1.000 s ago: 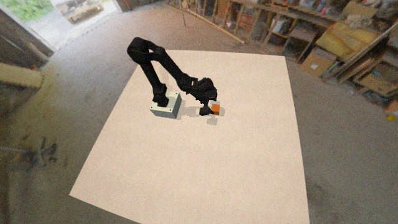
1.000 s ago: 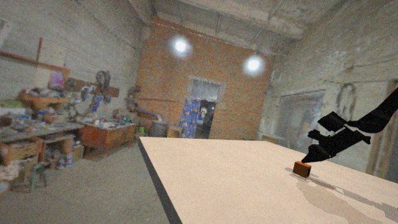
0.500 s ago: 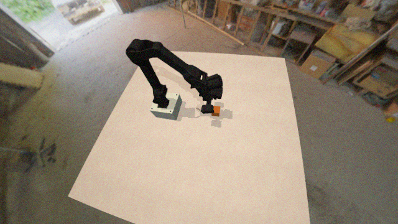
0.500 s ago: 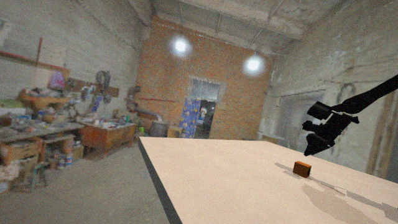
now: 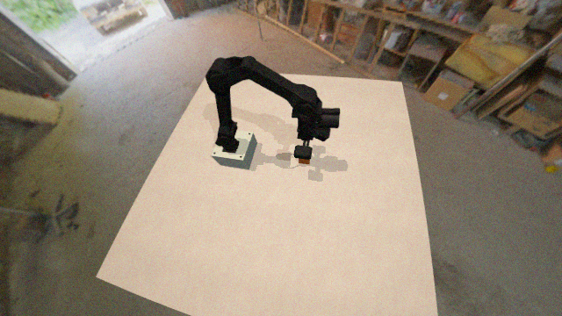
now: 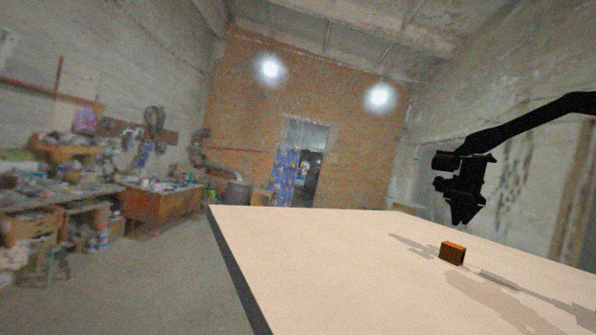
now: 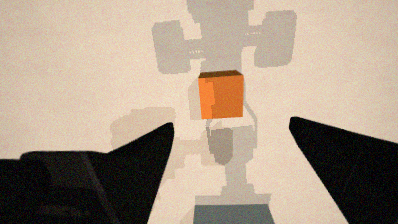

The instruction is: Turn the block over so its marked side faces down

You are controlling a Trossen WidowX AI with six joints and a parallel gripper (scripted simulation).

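Right now the orange block is 90 mm below my gripper tip and 10 mm behind it.
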